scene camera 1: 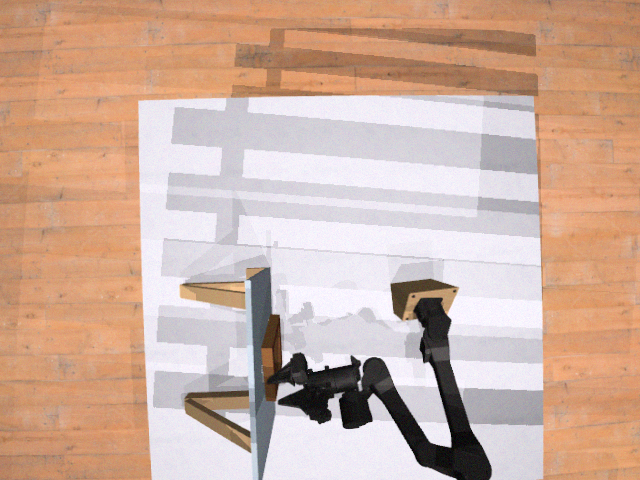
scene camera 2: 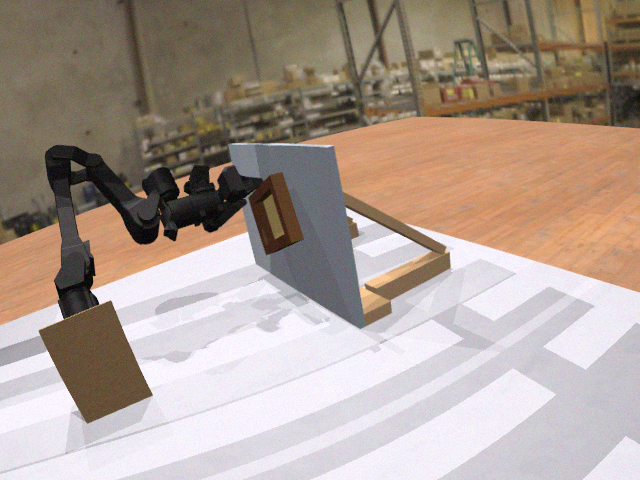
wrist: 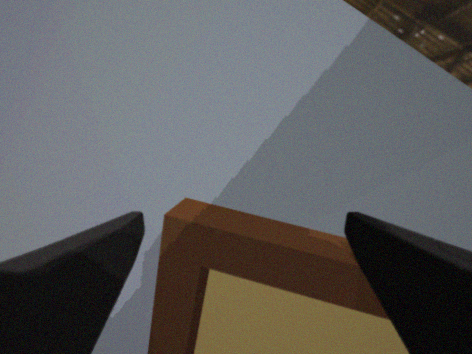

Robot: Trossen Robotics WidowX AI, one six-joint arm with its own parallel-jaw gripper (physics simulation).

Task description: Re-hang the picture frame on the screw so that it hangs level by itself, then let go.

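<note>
The brown picture frame with a yellow centre is against the front face of the blue-grey panel. It is tilted, its edges not parallel to the panel's edges. The screw does not show. My gripper is open and empty, close in front of the panel by one upper part of the frame. In the wrist view one frame corner shows between the fingertips, and the right finger covers part of the top bar. Whether a finger touches the frame, I cannot tell.
Wooden braces stand behind the panel. A brown block carries the arm's base. The panel and block stand on a white sheet over a wood-plank surface.
</note>
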